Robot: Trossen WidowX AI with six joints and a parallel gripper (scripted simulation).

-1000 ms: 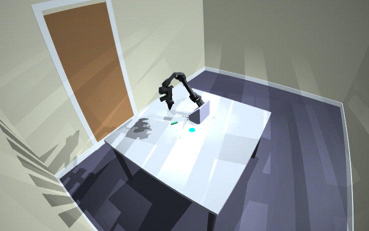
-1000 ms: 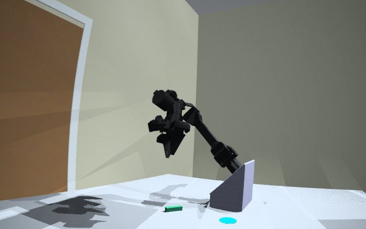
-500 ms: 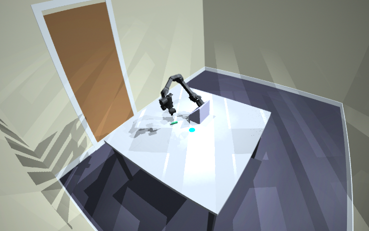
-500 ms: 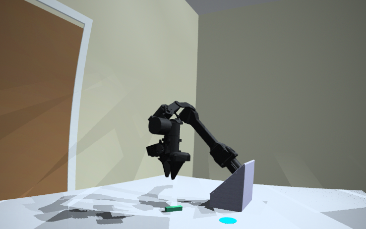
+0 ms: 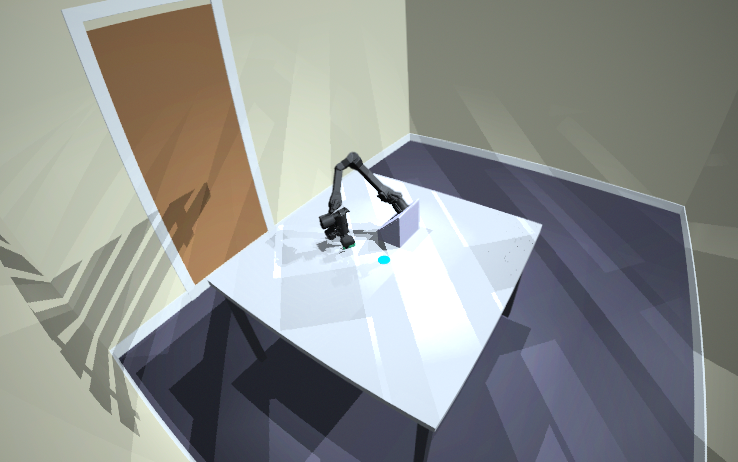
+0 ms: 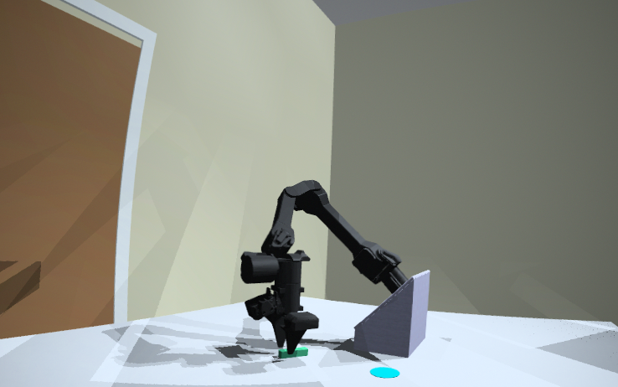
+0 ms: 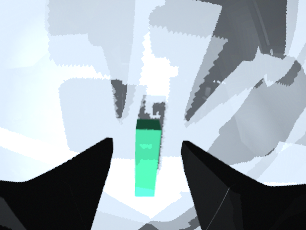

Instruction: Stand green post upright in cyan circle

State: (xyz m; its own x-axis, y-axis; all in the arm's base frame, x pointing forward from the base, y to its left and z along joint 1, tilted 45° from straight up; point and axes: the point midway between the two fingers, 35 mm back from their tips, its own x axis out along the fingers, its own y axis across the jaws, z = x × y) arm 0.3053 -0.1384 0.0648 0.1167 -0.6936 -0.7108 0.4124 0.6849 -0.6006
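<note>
Now: the cyan circle 60 mm behind my gripper tip, 210 mm to the left of it and 10 mm below it. Also, from my gripper tip: green post (20 mm behind, 10 mm to the left, 10 mm below).
</note>
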